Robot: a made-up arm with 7 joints. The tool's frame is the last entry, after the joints. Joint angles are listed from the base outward.
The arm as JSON. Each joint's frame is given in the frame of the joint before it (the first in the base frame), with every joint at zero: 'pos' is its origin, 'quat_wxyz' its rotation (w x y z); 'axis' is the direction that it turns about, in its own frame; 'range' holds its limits. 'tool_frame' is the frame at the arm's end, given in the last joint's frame.
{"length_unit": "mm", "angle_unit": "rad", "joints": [
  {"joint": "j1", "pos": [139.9, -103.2, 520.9], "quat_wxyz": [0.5, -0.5, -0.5, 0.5], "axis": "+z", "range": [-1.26, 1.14]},
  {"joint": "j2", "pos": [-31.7, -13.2, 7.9], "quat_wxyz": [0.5, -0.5, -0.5, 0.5], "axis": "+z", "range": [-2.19, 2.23]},
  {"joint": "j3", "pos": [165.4, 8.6, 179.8], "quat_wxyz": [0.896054, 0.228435, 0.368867, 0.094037], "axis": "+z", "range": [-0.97, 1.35]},
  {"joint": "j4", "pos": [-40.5, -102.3, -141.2], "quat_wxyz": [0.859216, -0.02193, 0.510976, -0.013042], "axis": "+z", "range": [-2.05, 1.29]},
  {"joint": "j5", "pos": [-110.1, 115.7, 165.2], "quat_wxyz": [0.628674, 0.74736, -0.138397, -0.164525], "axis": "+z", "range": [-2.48, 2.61]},
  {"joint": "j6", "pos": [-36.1, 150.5, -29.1], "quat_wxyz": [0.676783, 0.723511, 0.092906, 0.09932], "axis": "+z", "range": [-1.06, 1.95]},
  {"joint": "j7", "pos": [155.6, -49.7, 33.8], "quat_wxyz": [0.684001, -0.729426, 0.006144, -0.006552], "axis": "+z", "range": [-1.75, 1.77]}
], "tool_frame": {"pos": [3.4, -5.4, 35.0], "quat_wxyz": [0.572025, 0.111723, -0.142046, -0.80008]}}
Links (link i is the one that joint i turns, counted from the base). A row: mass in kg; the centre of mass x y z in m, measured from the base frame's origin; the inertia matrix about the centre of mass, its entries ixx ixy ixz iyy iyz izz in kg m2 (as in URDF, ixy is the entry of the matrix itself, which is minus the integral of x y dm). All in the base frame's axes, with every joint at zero. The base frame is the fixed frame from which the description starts. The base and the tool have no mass.
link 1: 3.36; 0.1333 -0.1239 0.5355; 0.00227 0 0 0.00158 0 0.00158
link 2: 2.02; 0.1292 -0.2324 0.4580; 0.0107 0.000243 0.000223 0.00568 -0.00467 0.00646
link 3: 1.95; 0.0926 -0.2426 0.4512; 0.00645 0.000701 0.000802 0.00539 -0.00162 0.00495
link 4: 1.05; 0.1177 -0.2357 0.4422; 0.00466 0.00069 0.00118 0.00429 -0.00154 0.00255
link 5: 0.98; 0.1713 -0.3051 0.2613; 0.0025 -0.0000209 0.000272 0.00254 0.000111 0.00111
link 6: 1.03; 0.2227 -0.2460 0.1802; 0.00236 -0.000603 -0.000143 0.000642 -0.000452 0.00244
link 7: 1.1; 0.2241 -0.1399 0.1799; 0.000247 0 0 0.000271 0 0.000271
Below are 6 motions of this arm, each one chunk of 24 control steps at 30 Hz.
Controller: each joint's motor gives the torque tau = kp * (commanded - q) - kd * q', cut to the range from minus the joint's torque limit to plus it. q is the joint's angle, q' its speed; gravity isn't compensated. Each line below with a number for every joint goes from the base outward.
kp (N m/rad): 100 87 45 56 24 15 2
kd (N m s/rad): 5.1 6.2 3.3 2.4 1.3 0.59 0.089
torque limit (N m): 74 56 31 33 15 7.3 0.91
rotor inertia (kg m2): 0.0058 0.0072 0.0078 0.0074 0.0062 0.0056 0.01
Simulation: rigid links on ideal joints. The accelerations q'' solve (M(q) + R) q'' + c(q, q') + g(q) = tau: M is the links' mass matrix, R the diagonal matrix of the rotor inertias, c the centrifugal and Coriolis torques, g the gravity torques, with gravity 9.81 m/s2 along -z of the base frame. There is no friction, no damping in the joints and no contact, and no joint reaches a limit. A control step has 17 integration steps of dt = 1/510 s. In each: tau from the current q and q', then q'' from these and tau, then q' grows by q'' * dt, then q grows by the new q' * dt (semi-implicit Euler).
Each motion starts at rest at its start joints. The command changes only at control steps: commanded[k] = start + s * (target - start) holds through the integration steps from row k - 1 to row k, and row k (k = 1, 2, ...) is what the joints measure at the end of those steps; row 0 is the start. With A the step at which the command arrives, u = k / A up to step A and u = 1 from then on. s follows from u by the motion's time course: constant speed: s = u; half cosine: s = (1 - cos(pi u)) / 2; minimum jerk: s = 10 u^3 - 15 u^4 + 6 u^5; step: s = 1 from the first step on.
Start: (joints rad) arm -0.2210 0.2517 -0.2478 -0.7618 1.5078 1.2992 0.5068
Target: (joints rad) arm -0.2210 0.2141 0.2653 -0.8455 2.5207 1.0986 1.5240
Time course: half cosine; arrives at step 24
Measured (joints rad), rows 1 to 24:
1: -0.2372 0.2510 -0.2419 -0.7498 1.5077 1.2954 0.5057
2: -0.2645 0.2430 -0.2323 -0.7279 1.4982 1.2775 0.5018
3: -0.2906 0.2276 -0.2274 -0.7041 1.4829 1.2473 0.4962
4: -0.3130 0.2079 -0.2274 -0.6835 1.4692 1.2141 0.4923
5: -0.3316 0.1873 -0.2290 -0.6693 1.4638 1.1860 0.4944
6: -0.3462 0.1687 -0.2287 -0.6627 1.4708 1.1658 0.5071
7: -0.3564 0.1543 -0.2233 -0.6627 1.4926 1.1520 0.5338
8: -0.3620 0.1453 -0.2108 -0.6678 1.5291 1.1415 0.5763
9: -0.3630 0.1418 -0.1905 -0.6763 1.5789 1.1322 0.6341
10: -0.3603 0.1432 -0.1626 -0.6868 1.6398 1.1231 0.7052
11: -0.3546 0.1481 -0.1287 -0.6982 1.7088 1.1145 0.7859
12: -0.3471 0.1550 -0.0905 -0.7097 1.7830 1.1071 0.8722
13: -0.3388 0.1622 -0.0500 -0.7206 1.8598 1.1015 0.9601
14: -0.3307 0.1686 -0.0091 -0.7301 1.9368 1.0981 1.0464
15: -0.3240 0.1733 0.0307 -0.7380 2.0120 1.0967 1.1286
16: -0.3192 0.1760 0.0684 -0.7439 2.0835 1.0970 1.2055
17: -0.3168 0.1766 0.1032 -0.7480 2.1498 1.0982 1.2762
18: -0.3168 0.1755 0.1344 -0.7505 2.2097 1.0996 1.3407
19: -0.3188 0.1732 0.1618 -0.7518 2.2622 1.1008 1.3990
20: -0.3221 0.1702 0.1853 -0.7523 2.3069 1.1014 1.4510
21: -0.3260 0.1672 0.2048 -0.7525 2.3437 1.1017 1.4963
22: -0.3297 0.1644 0.2204 -0.7527 2.3726 1.1017 1.5344
23: -0.3326 0.1623 0.2322 -0.7530 2.3937 1.1017 1.5642
24: -0.3346 0.1609 0.2401 -0.7535 2.4069 1.1020 1.5846

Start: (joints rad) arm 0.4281 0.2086 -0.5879 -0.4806 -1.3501 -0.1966 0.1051
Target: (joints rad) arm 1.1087 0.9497 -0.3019 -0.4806 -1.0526 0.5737 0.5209
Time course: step
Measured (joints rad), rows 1 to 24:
1: 0.5398 0.3747 -0.5403 -0.5091 -1.2375 -0.0391 0.1246
2: 0.7384 0.5745 -0.4494 -0.5393 -1.0573 0.2605 0.1727
3: 0.9116 0.7093 -0.3897 -0.5347 -0.8715 0.5111 0.2509
4: 1.0188 0.7981 -0.3390 -0.5115 -0.7459 0.6925 0.3554
5: 1.0697 0.8642 -0.2881 -0.4970 -0.7123 0.7936 0.4685
6: 1.0839 0.9127 -0.2484 -0.4980 -0.7447 0.7917 0.5706
7: 1.0757 0.9407 -0.2276 -0.5039 -0.8094 0.7018 0.6447
8: 1.0564 0.9482 -0.2265 -0.5074 -0.8842 0.5750 0.6782
9: 1.0359 0.9418 -0.2385 -0.5087 -0.9532 0.4694 0.6687
10: 1.0212 0.9305 -0.2547 -0.5093 -1.0026 0.4197 0.6257
11: 1.0147 0.9200 -0.2695 -0.5102 -1.0263 0.4252 0.5655
12: 1.0146 0.9121 -0.2815 -0.5117 -1.0277 0.4629 0.5046
13: 1.0175 0.9068 -0.2903 -0.5132 -1.0155 0.5077 0.4553
14: 1.0205 0.9036 -0.2953 -0.5137 -0.9985 0.5427 0.4253
15: 1.0223 0.9022 -0.2966 -0.5130 -0.9834 0.5610 0.4164
16: 1.0226 0.9023 -0.2950 -0.5118 -0.9734 0.5631 0.4260
17: 1.0219 0.9034 -0.2919 -0.5106 -0.9691 0.5540 0.4481
18: 1.0209 0.9049 -0.2884 -0.5096 -0.9691 0.5402 0.4756
19: 1.0201 0.9066 -0.2853 -0.5091 -0.9716 0.5273 0.5017
20: 1.0197 0.9079 -0.2832 -0.5090 -0.9747 0.5187 0.5217
21: 1.0198 0.9088 -0.2821 -0.5091 -0.9773 0.5156 0.5331
22: 1.0202 0.9091 -0.2820 -0.5093 -0.9789 0.5168 0.5357
23: 1.0207 0.9091 -0.2826 -0.5096 -0.9796 0.5205 0.5310
24: 1.0211 0.9087 -0.2835 -0.5099 -0.9795 0.5246 0.5217

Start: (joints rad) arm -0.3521 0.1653 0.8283 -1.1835 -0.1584 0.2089 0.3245
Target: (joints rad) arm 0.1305 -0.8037 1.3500 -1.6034 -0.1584 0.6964 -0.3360
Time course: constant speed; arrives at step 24
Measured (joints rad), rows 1 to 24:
1: -0.3598 0.1469 0.8425 -1.1900 -0.1473 0.2096 0.3209
2: -0.3682 0.1098 0.8618 -1.1980 -0.1273 0.2204 0.3083
3: -0.3667 0.0636 0.8791 -1.2097 -0.1145 0.2437 0.2843
4: -0.3560 0.0142 0.8930 -1.2256 -0.1122 0.2776 0.2493
5: -0.3395 -0.0357 0.9047 -1.2445 -0.1177 0.3156 0.2058
6: -0.3207 -0.0846 0.9159 -1.2647 -0.1270 0.3510 0.1580
7: -0.3017 -0.1314 0.9282 -1.2851 -0.1368 0.3791 0.1102
8: -0.2832 -0.1751 0.9426 -1.3053 -0.1451 0.3988 0.0664
9: -0.2654 -0.2155 0.9598 -1.3254 -0.1508 0.4113 0.0293
10: -0.2481 -0.2528 0.9796 -1.3453 -0.1537 0.4190 0.0000
11: -0.2309 -0.2874 1.0018 -1.3651 -0.1539 0.4244 -0.0221
12: -0.2137 -0.3204 1.0258 -1.3848 -0.1521 0.4298 -0.0384
13: -0.1960 -0.3525 1.0510 -1.4044 -0.1489 0.4365 -0.0514
14: -0.1780 -0.3845 1.0767 -1.4237 -0.1452 0.4454 -0.0636
15: -0.1595 -0.4170 1.1024 -1.4429 -0.1417 0.4564 -0.0770
16: -0.1408 -0.4502 1.1276 -1.4620 -0.1389 0.4694 -0.0933
17: -0.1221 -0.4844 1.1520 -1.4811 -0.1373 0.4836 -0.1130
18: -0.1037 -0.5194 1.1752 -1.5004 -0.1368 0.4985 -0.1363
19: -0.0857 -0.5550 1.1973 -1.5197 -0.1376 0.5134 -0.1623
20: -0.0684 -0.5912 1.2184 -1.5392 -0.1393 0.5279 -0.1903
21: -0.0516 -0.6277 1.2385 -1.5589 -0.1417 0.5416 -0.2190
22: -0.0353 -0.6644 1.2579 -1.5787 -0.1444 0.5547 -0.2475
23: -0.0194 -0.7009 1.2769 -1.5985 -0.1472 0.5672 -0.2751
24: -0.0037 -0.7374 1.2957 -1.6182 -0.1497 0.5794 -0.3014

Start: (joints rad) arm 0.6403 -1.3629 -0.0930 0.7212 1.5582 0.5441 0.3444
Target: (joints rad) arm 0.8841 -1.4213 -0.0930 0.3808 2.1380 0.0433 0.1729
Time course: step
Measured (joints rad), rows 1 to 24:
1: 0.7259 -1.3479 -0.0580 0.6335 1.6306 0.4671 0.3077
2: 0.8011 -1.3533 -0.0274 0.5293 1.7344 0.2563 0.2276
3: 0.8310 -1.3617 -0.0264 0.4438 1.8622 0.0762 0.1350
4: 0.8315 -1.3634 -0.0369 0.3700 2.0036 -0.0152 0.0635
5: 0.8166 -1.3560 -0.0470 0.3090 2.1208 -0.0547 0.0344
6: 0.7938 -1.3426 -0.0562 0.2610 2.1914 -0.0807 0.0491
7: 0.7674 -1.3273 -0.0673 0.2242 2.2168 -0.1061 0.0949
8: 0.7407 -1.3131 -0.0811 0.1966 2.2097 -0.1293 0.1529
9: 0.7164 -1.3012 -0.0965 0.1767 2.1845 -0.1454 0.2062
10: 0.6963 -1.2922 -0.1115 0.1634 2.1531 -0.1525 0.2434
11: 0.6819 -1.2862 -0.1242 0.1562 2.1236 -0.1518 0.2597
12: 0.6738 -1.2832 -0.1334 0.1548 2.1003 -0.1458 0.2564
13: 0.6720 -1.2827 -0.1385 0.1588 2.0848 -0.1367 0.2382
14: 0.6759 -1.2845 -0.1396 0.1674 2.0770 -0.1260 0.2119
15: 0.6844 -1.2882 -0.1373 0.1796 2.0755 -0.1139 0.1843
16: 0.6960 -1.2936 -0.1326 0.1943 2.0784 -0.1006 0.1611
17: 0.7094 -1.3002 -0.1265 0.2103 2.0838 -0.0861 0.1460
18: 0.7233 -1.3076 -0.1199 0.2267 2.0896 -0.0709 0.1401
19: 0.7368 -1.3153 -0.1135 0.2424 2.0946 -0.0554 0.1430
20: 0.7489 -1.3227 -0.1077 0.2566 2.0980 -0.0406 0.1523
21: 0.7593 -1.3294 -0.1027 0.2689 2.0997 -0.0273 0.1652
22: 0.7676 -1.3350 -0.0986 0.2785 2.1000 -0.0164 0.1787
23: 0.7736 -1.3393 -0.0955 0.2854 2.0993 -0.0085 0.1905
24: 0.7773 -1.3421 -0.0932 0.2894 2.0982 -0.0039 0.1990

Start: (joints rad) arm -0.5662 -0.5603 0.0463 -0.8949 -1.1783 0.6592 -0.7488
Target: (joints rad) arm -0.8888 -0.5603 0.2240 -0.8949 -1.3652 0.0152 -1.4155
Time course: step
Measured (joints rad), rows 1 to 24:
1: -0.6427 -0.5794 0.0986 -0.8643 -1.2086 0.6260 -0.8055
2: -0.7569 -0.5731 0.1559 -0.8594 -1.2237 0.4744 -0.9603
3: -0.8507 -0.5531 0.2044 -0.8701 -1.2288 0.2622 -1.1605
4: -0.9074 -0.5336 0.2425 -0.8770 -1.2386 0.0598 -1.3539
5: -0.9294 -0.5199 0.2720 -0.8724 -1.2526 -0.0841 -1.5082
6: -0.9259 -0.5132 0.2960 -0.8580 -1.2630 -0.1495 -1.6096
7: -0.9080 -0.5127 0.3140 -0.8409 -1.2678 -0.1474 -1.6577
8: -0.8866 -0.5166 0.3241 -0.8283 -1.2703 -0.1047 -1.6604
9: -0.8699 -0.5230 0.3254 -0.8238 -1.2733 -0.0471 -1.6291
10: -0.8616 -0.5300 0.3191 -0.8268 -1.2769 0.0077 -1.5771
11: -0.8614 -0.5363 0.3084 -0.8343 -1.2805 0.0496 -1.5173
12: -0.8662 -0.5410 0.2969 -0.8425 -1.2835 0.0752 -1.4610
13: -0.8725 -0.5437 0.2874 -0.8490 -1.2861 0.0852 -1.4166
14: -0.8777 -0.5447 0.2812 -0.8525 -1.2882 0.0836 -1.3885
15: -0.8807 -0.5444 0.2786 -0.8533 -1.2899 0.0749 -1.3778
16: -0.8816 -0.5433 0.2790 -0.8520 -1.2908 0.0635 -1.3821
17: -0.8811 -0.5419 0.2812 -0.8498 -1.2910 0.0527 -1.3972
18: -0.8798 -0.5407 0.2843 -0.8475 -1.2904 0.0443 -1.4180
19: -0.8785 -0.5396 0.2872 -0.8457 -1.2894 0.0390 -1.4395
20: -0.8775 -0.5390 0.2896 -0.8445 -1.2883 0.0366 -1.4579
21: -0.8769 -0.5387 0.2910 -0.8441 -1.2873 0.0364 -1.4707
22: -0.8767 -0.5387 0.2916 -0.8442 -1.2866 0.0378 -1.4771
23: -0.8768 -0.5389 0.2915 -0.8446 -1.2863 0.0398 -1.4774
24: -0.8770 -0.5391 0.2910 -0.8451 -1.2863 0.0420 -1.4732

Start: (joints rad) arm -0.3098 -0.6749 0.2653 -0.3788 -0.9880 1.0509 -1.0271
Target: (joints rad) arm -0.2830 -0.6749 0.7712 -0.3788 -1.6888 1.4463 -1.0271
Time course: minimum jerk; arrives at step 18
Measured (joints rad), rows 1 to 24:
1: -0.3210 -0.6682 0.2738 -0.3724 -0.9733 1.0646 -1.0303
2: -0.3418 -0.6546 0.2937 -0.3721 -0.9389 1.0907 -1.0323
3: -0.3619 -0.6385 0.3203 -0.3758 -0.9046 1.1236 -1.0267
4: -0.3758 -0.6234 0.3512 -0.3796 -0.8860 1.1592 -1.0120
5: -0.3819 -0.6117 0.3850 -0.3821 -0.8910 1.1946 -0.9911
6: -0.3811 -0.6045 0.4208 -0.3830 -0.9205 1.2289 -0.9692
7: -0.3762 -0.6018 0.4581 -0.3825 -0.9709 1.2632 -0.9518
8: -0.3696 -0.6028 0.4971 -0.3813 -1.0369 1.2991 -0.9428
9: -0.3634 -0.6061 0.5376 -0.3800 -1.1125 1.3374 -0.9439
10: -0.3583 -0.6103 0.5797 -0.3791 -1.1920 1.3778 -0.9542
11: -0.3545 -0.6141 0.6228 -0.3787 -1.2702 1.4193 -0.9712
12: -0.3516 -0.6168 0.6659 -0.3786 -1.3428 1.4602 -0.9912
13: -0.3494 -0.6182 0.7075 -0.3785 -1.4063 1.4990 -1.0107
14: -0.3477 -0.6184 0.7455 -0.3784 -1.4587 1.5338 -1.0267
15: -0.3464 -0.6179 0.7780 -0.3781 -1.4987 1.5629 -1.0374
16: -0.3455 -0.6171 0.8038 -0.3778 -1.5263 1.5850 -1.0422
17: -0.3453 -0.6163 0.8222 -0.3774 -1.5428 1.5996 -1.0419
18: -0.3455 -0.6160 0.8339 -0.3771 -1.5508 1.6073 -1.0377
19: -0.3463 -0.6163 0.8405 -0.3768 -1.5540 1.6099 -1.0313
20: -0.3472 -0.6172 0.8436 -0.3765 -1.5554 1.6096 -1.0244
21: -0.3481 -0.6183 0.8447 -0.3762 -1.5565 1.6076 -1.0184
22: -0.3487 -0.6195 0.8446 -0.3760 -1.5578 1.6049 -1.0142
23: -0.3489 -0.6206 0.8442 -0.3759 -1.5590 1.6024 -1.0121
24: -0.3489 -0.6214 0.8437 -0.3759 -1.5602 1.6003 -1.0121

